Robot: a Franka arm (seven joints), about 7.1 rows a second.
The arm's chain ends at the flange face. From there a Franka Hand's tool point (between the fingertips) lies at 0.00 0.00 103.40 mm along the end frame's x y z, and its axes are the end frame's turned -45 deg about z.
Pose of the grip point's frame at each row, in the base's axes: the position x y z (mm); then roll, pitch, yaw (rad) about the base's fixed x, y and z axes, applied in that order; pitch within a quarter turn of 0, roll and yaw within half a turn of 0:
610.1, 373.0, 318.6, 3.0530, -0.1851, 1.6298
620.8, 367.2, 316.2, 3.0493, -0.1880, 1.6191
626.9, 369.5, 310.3, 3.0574, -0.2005, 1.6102
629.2, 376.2, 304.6, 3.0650, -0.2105, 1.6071
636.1, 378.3, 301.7, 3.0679, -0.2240, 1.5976
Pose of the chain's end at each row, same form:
602.1, 353.5, 419.8, -3.0716, -0.1928, 0.8294
612.2, 347.5, 417.3, -3.0721, -0.1975, 0.8181
619.0, 348.7, 411.3, -3.0573, -0.2004, 0.8078
622.1, 354.4, 405.4, -3.0446, -0.2020, 0.8038
629.1, 355.2, 402.2, -3.0327, -0.2094, 0.7925

